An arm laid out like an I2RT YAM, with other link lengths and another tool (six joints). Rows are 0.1 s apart.
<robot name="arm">
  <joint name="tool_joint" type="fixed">
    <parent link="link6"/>
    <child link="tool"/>
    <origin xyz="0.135 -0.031 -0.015" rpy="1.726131 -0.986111 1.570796"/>
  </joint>
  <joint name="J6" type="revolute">
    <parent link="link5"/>
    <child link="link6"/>
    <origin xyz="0.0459 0 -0.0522" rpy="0 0 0"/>
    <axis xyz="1 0 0"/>
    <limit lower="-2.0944" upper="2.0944"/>
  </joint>
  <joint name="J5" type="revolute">
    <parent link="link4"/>
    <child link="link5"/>
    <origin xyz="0.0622 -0.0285 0.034" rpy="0 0 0"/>
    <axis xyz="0 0 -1"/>
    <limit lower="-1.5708" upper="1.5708"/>
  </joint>
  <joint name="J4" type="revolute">
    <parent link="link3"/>
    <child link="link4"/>
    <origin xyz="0.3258 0.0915 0.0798" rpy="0 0 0"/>
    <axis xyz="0 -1 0"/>
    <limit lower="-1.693" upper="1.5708"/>
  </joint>
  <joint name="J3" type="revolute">
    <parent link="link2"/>
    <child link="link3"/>
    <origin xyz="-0.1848 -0.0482 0" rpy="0 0 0"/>
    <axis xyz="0 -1 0"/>
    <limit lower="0" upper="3.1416"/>
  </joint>
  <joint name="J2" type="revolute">
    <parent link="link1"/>
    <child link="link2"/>
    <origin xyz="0.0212 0.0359 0.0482" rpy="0 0 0"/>
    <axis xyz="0 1 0"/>
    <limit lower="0" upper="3.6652"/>
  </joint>
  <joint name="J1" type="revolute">
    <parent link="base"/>
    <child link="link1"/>
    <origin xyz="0 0 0.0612" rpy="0 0 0"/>
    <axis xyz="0 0 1"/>
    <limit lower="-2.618" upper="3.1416"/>
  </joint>
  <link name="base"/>
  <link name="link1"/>
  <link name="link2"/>
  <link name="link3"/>
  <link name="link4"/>
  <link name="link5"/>
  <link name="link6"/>
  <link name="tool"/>
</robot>
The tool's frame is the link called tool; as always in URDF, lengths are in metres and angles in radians.
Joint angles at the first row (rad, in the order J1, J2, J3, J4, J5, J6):
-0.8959 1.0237 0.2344 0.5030 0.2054 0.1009
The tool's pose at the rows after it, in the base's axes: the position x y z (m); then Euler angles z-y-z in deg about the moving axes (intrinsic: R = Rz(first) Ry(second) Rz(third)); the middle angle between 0 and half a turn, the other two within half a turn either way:
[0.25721, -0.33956, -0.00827, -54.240, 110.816, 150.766]
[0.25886, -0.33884, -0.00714, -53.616, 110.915, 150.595]
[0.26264, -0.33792, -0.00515, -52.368, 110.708, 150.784]
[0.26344, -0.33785, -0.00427, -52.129, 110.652, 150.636]
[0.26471, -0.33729, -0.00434, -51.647, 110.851, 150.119]
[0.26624, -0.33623, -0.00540, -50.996, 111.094, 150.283]
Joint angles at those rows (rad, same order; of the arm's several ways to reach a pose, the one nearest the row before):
-0.8951 1.0191 0.2340 0.4957 0.1848 0.0841
-0.8951 1.0100 0.2325 0.4873 0.1742 0.0780
-0.8951 1.0023 0.2321 0.4843 0.1535 0.0750
-0.8951 0.9997 0.2321 0.4831 0.1494 0.0712
-0.8951 0.9989 0.2321 0.4805 0.1406 0.0597
-0.8951 0.9988 0.2321 0.4762 0.1299 0.0593

